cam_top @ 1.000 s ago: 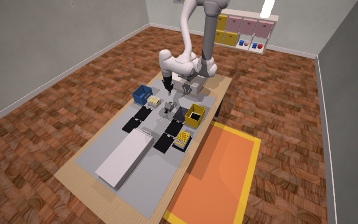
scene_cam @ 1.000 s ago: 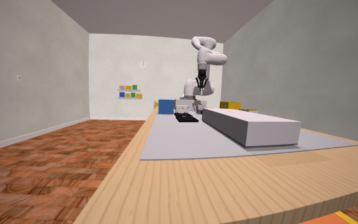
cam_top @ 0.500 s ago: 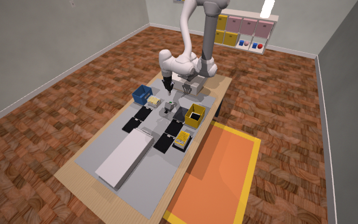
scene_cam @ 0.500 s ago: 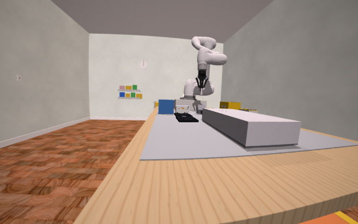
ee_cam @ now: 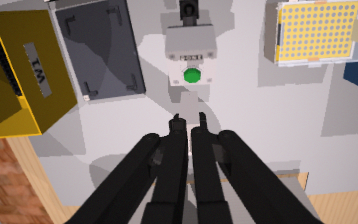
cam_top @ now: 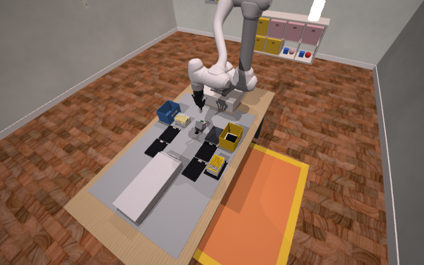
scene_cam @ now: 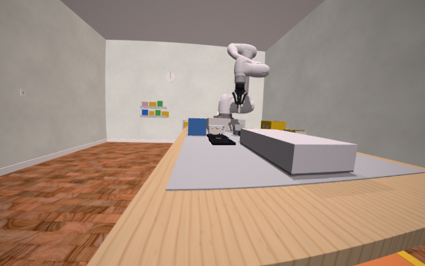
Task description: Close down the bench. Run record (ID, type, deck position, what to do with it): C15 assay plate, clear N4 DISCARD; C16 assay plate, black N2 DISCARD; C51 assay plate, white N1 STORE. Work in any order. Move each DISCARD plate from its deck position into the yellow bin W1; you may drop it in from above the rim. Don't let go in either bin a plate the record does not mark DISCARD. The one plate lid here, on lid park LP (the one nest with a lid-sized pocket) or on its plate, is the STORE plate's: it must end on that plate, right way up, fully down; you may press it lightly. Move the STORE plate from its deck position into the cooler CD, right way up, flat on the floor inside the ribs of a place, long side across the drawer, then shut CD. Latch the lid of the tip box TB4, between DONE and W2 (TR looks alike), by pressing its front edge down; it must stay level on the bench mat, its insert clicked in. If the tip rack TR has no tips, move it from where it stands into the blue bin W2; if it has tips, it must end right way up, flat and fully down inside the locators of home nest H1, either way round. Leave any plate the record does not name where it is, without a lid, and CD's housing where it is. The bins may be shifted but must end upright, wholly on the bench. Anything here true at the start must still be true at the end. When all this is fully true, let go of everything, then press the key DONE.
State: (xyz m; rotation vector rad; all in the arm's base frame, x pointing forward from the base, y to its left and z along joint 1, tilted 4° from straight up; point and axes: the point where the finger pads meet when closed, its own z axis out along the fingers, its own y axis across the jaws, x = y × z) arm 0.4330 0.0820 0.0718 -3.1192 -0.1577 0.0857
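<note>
My hand is 14 cm above the done key. Also, from my hand: tip box TB4: 18 cm to the right, 17 cm below, 7 cm ahead; then grey lid park: 20 cm below, 15 cm to the left, 1 cm ahead; then black nest N3: 20 cm to the left, 20 cm below, 19 cm ahead.
</note>
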